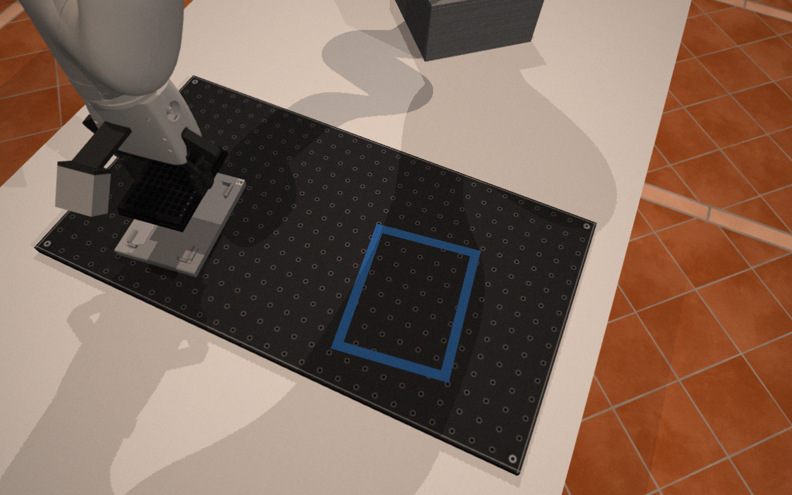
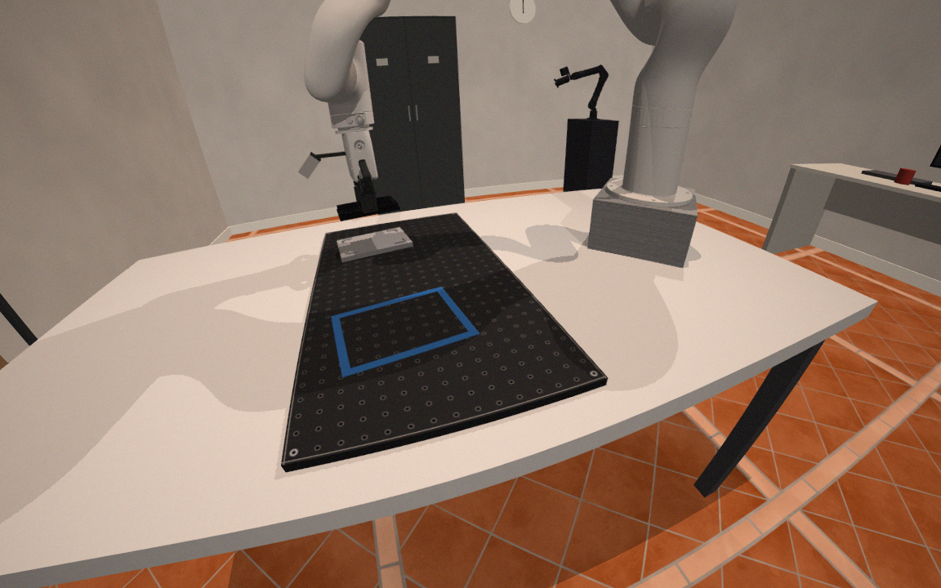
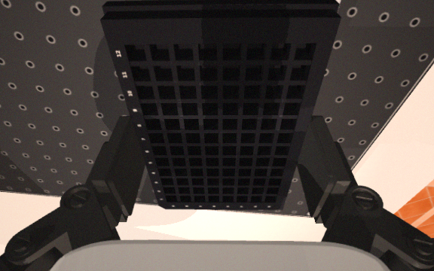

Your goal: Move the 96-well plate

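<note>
Right now the grey plate nest N1 is 10 cm below my hand and 2 cm to the right of it. The rest, counted from my hand: black 96-well plate (1 cm below).
</note>
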